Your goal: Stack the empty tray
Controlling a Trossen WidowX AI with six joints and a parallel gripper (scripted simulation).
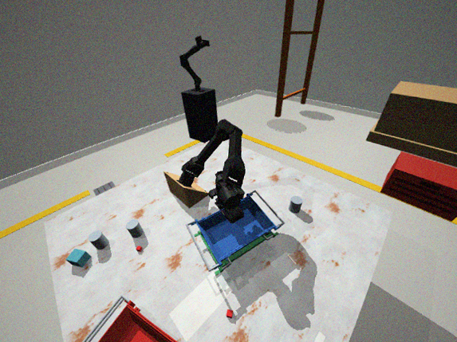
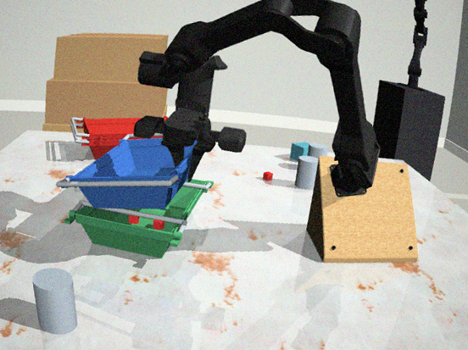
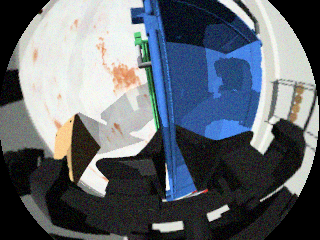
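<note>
The blue tray is 7 cm ahead of my gripper tip, 3 cm to the right of it and 2 cm above it. From my gripper tip the other things lie so: teal block: 50 cm to the right, 41 cm behind, 8 cm below.
</note>
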